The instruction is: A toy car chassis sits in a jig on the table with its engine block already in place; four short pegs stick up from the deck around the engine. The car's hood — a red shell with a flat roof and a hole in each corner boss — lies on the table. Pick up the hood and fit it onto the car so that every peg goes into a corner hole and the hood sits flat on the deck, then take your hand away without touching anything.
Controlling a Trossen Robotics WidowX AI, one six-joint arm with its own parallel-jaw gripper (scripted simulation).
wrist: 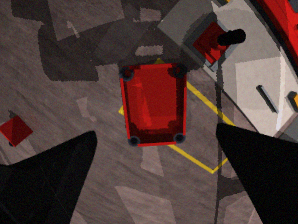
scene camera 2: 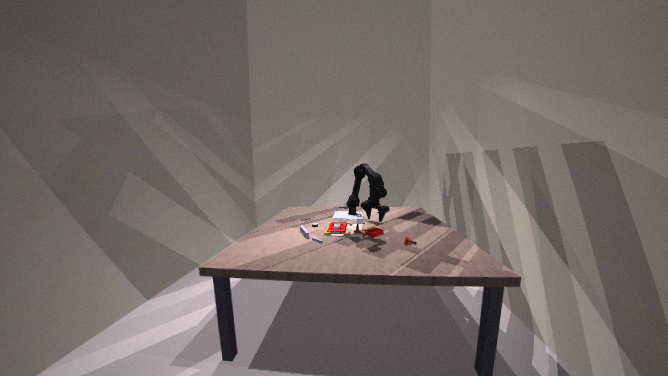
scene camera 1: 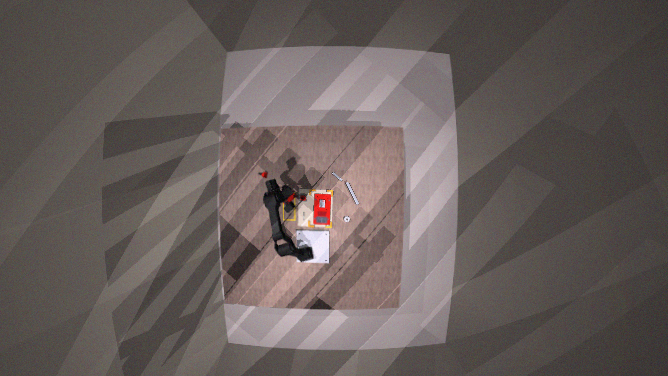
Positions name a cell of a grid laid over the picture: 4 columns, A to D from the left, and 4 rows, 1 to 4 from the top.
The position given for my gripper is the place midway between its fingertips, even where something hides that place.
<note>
My gripper (wrist: C3) is open, with nothing in its grasp. Further things: a hood (wrist: C2).
</note>
